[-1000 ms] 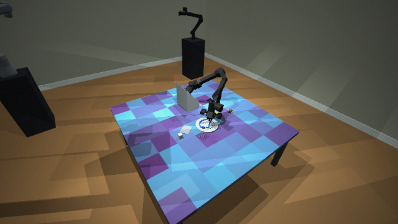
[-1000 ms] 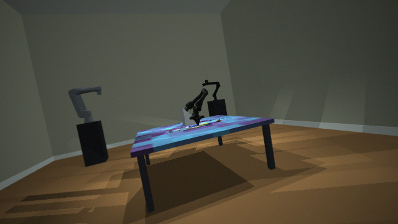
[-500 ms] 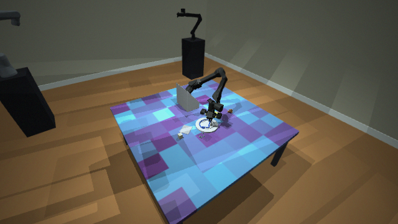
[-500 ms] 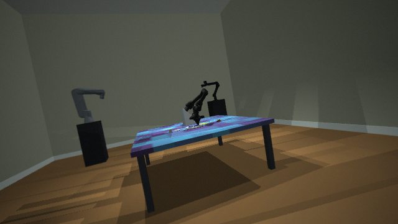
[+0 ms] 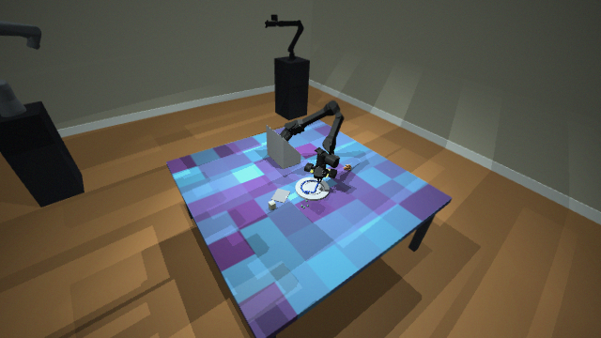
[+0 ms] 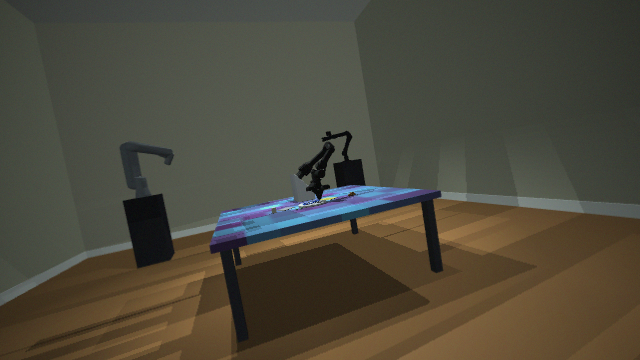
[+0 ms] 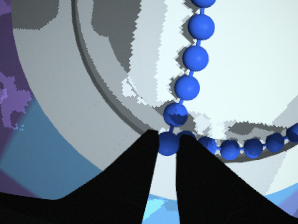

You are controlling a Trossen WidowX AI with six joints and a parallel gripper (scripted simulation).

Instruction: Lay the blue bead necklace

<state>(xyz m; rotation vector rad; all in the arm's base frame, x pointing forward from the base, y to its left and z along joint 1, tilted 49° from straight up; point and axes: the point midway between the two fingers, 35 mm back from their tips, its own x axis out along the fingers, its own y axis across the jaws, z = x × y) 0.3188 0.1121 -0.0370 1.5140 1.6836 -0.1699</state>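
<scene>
Right now the round white bead board is 10 mm ahead of my gripper tip, 60 mm to the right of it and 10 mm below it. The rest, counted from my gripper tip: cream cube: 10 mm behind, 340 mm to the right; yellow patch: 90 mm behind, 100 mm to the left, 20 mm below; flat grey square: 60 mm behind, 240 mm to the right, 20 mm below.
</scene>
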